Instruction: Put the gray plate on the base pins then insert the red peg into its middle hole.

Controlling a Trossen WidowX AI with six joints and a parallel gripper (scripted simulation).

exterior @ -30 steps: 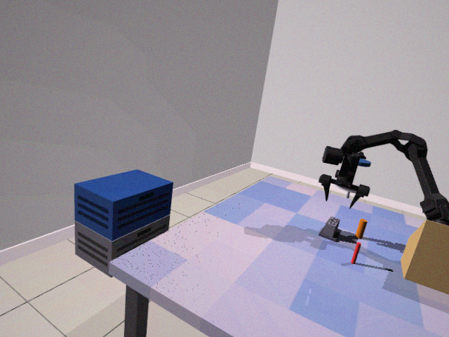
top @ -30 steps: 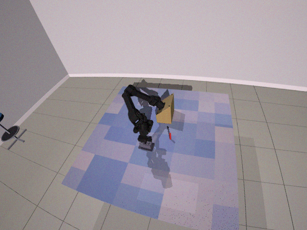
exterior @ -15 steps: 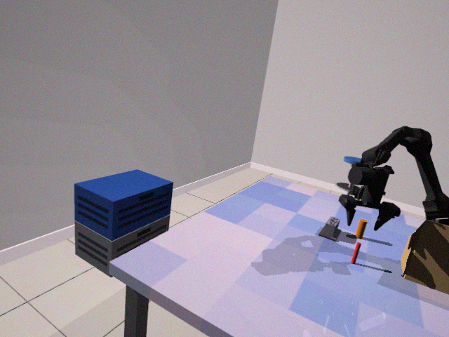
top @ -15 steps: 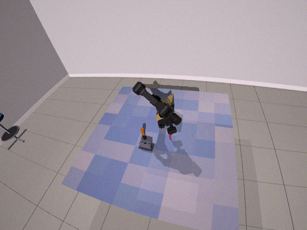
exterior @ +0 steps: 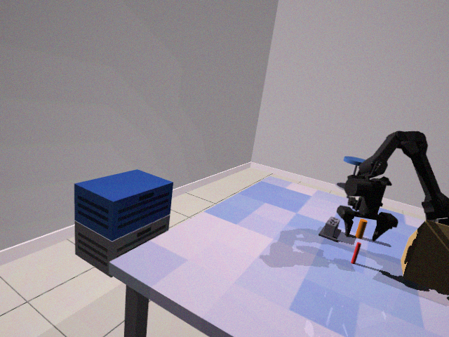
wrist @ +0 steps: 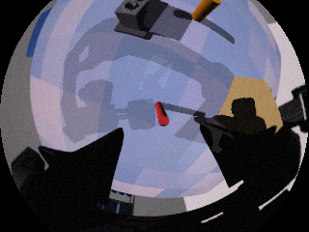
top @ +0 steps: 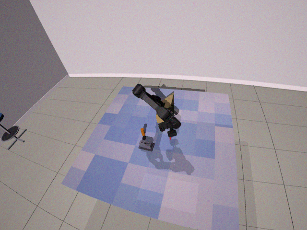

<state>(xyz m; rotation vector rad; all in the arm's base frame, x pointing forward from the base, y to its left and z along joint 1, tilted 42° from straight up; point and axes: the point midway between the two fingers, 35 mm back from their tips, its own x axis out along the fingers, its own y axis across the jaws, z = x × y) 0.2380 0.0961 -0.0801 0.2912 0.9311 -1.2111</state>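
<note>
Right now the red peg is 60 mm below my gripper tip. Also, from my gripper tip: gray plate (110 mm ahead, 180 mm to the right, 50 mm below); then orange peg (240 mm to the right, 60 mm below); then base (110 mm ahead, 180 mm to the right, 90 mm below).
</note>
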